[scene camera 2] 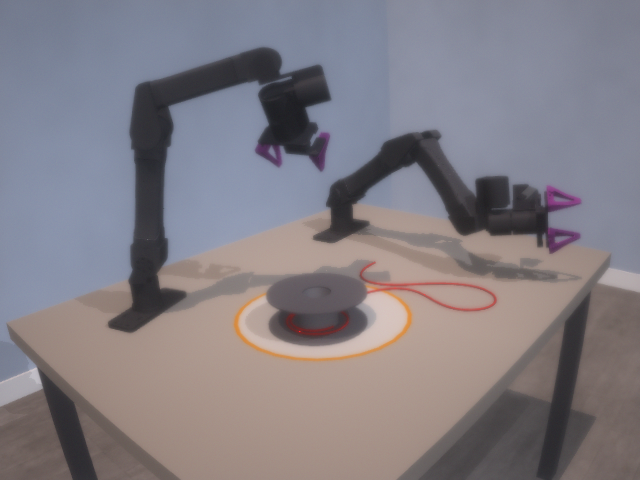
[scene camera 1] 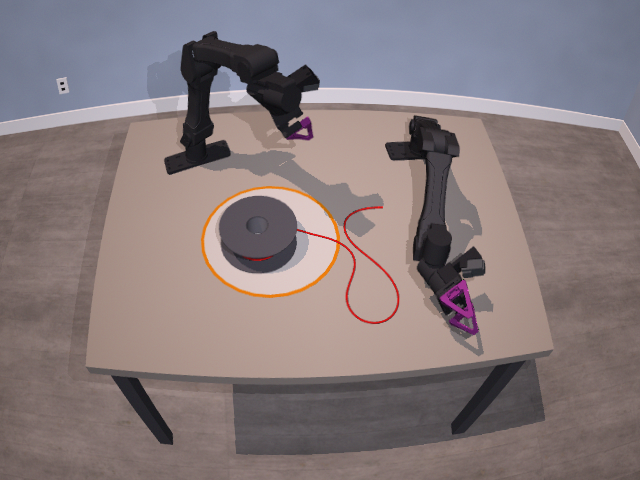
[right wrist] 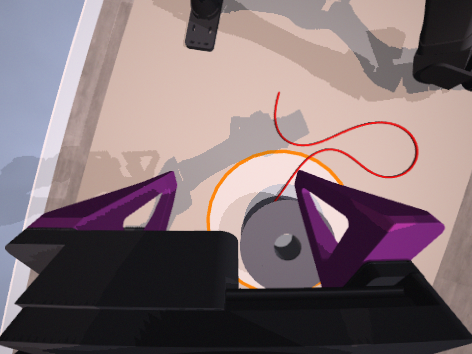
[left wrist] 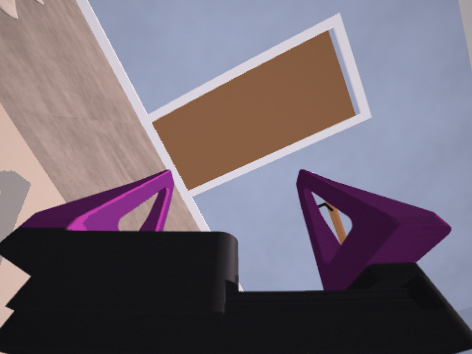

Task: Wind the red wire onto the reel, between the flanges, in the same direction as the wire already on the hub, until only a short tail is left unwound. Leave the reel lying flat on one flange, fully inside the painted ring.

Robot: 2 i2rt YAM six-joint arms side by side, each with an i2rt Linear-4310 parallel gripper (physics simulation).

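Frame: origin at the left arm's base, x right, y back, z down, level; millimetres.
Seen in the pictures: left gripper, fingertip midpoint: [scene camera 2: 580, 218] [scene camera 1: 473, 325] [left wrist: 235, 176]; right gripper, fingertip midpoint: [scene camera 2: 301, 167] [scene camera 1: 303, 125] [right wrist: 235, 177]; left arm's base, origin of the base link: [scene camera 2: 342, 231] [right wrist: 207, 10]; right arm's base, origin of the base link: [scene camera 2: 148, 310] [scene camera 1: 196, 158].
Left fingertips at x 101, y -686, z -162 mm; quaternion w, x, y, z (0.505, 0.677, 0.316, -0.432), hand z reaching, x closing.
Observation:
Offsets run from my left fingertips to a thing's top centre. "*": to the spot under its first point. Level surfaces: height alone.
The dark grey reel @(dz +97, dx +404, dy +410 mm) [scene camera 1: 237, 227] [scene camera 2: 289, 297] [right wrist: 265, 250] lies flat on one flange inside the orange painted ring [scene camera 1: 269, 296] [scene camera 2: 316, 360] [right wrist: 208, 215]. Some red turns @(* dz +159, dx +411, dy +358 mm) [scene camera 1: 257, 258] [scene camera 2: 315, 332] show low around the hub. The loose red wire @(* dz +157, dx +100, dy +194 mm) [scene camera 1: 398, 298] [scene camera 2: 495, 299] [right wrist: 417, 150] leaves the reel, crosses the ring and lies in a wide loop on the table, its free end curled back. My right gripper [scene camera 2: 300, 167] [right wrist: 235, 177] is open and empty, high above the table behind the reel. My left gripper [scene camera 1: 472, 324] [scene camera 2: 580, 218] [left wrist: 235, 176] is open and empty, right of the wire loop.
The tabletop @(dz +162 mm) [scene camera 1: 170, 330] [scene camera 2: 248, 413] carries both arm bases: the right arm's base [scene camera 1: 175, 164] [scene camera 2: 124, 321] at the back left and the left arm's base [scene camera 1: 398, 150] [scene camera 2: 330, 236] at the back right. The left wrist view faces a wall and a brown panel [left wrist: 260, 110].

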